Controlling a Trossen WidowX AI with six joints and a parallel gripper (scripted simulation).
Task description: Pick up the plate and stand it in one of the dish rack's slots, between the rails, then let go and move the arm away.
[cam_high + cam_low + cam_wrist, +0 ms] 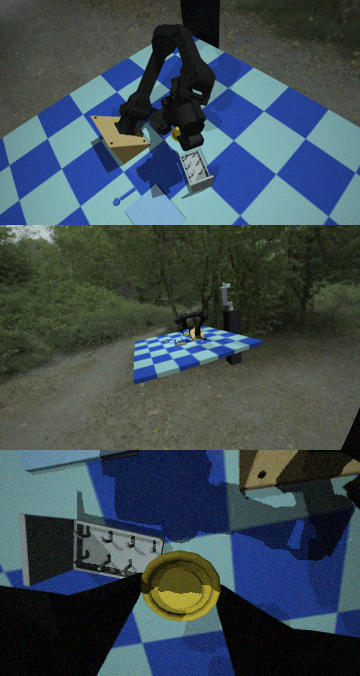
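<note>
Now: the grey dish rack 9 cm ahead of my gripper tip, 8 cm below it and 1 cm to the right of it. Round my gripper tip: light blue mat: 20 cm to the right, 14 cm ahead, 10 cm below; yellow plate: 1 cm above; blue spoon: 27 cm to the right, 10 cm below, 3 cm ahead.
</note>
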